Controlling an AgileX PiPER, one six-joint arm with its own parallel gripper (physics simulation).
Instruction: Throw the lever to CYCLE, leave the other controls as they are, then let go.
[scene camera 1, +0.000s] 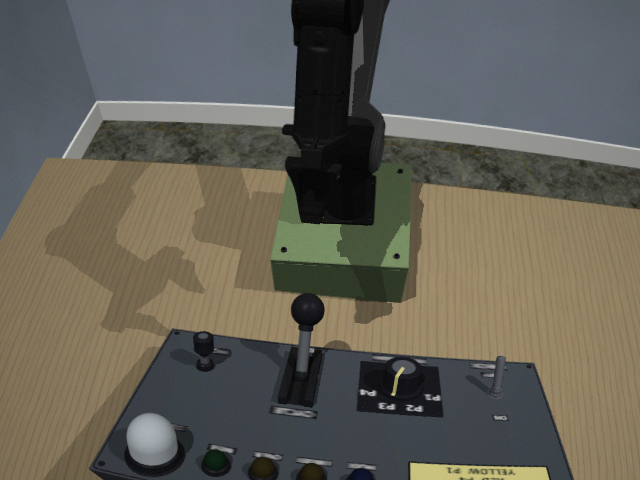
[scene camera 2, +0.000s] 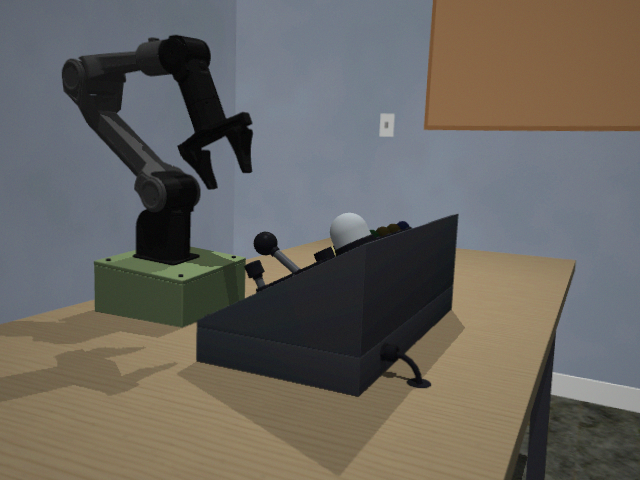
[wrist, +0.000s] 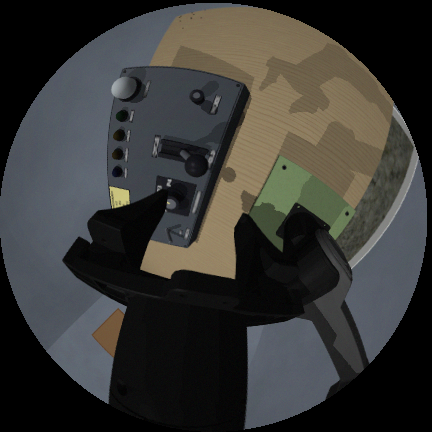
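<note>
The lever, with a black ball knob (scene camera 1: 307, 310) (scene camera 2: 265, 243) (wrist: 196, 165) on a grey shaft, stands in a dark slot of the control panel (scene camera 1: 356, 434) (scene camera 2: 279, 335) (wrist: 165, 100). It leans towards the arm's base, away from the CYCLE label (scene camera 1: 293, 412) (wrist: 156, 146). My gripper (scene camera 1: 311, 218) (scene camera 2: 229, 179) (wrist: 203, 209) is open and empty, well above and apart from the lever, on the arm's side of the panel. In scene camera 1 its fingers are dark and overlap, so the gap is hidden there.
A small black-capped stick (scene camera 1: 203, 343) (scene camera 2: 254, 269) (wrist: 197, 96) and a rotary knob (scene camera 1: 403, 376) flank the lever. A toggle (scene camera 1: 498, 377), a white dome (scene camera 1: 151, 439) (scene camera 2: 349, 231) (wrist: 125, 88) and several lamps are on the panel. The green base block (scene camera 1: 310, 248) (scene camera 2: 139, 297) stands behind it.
</note>
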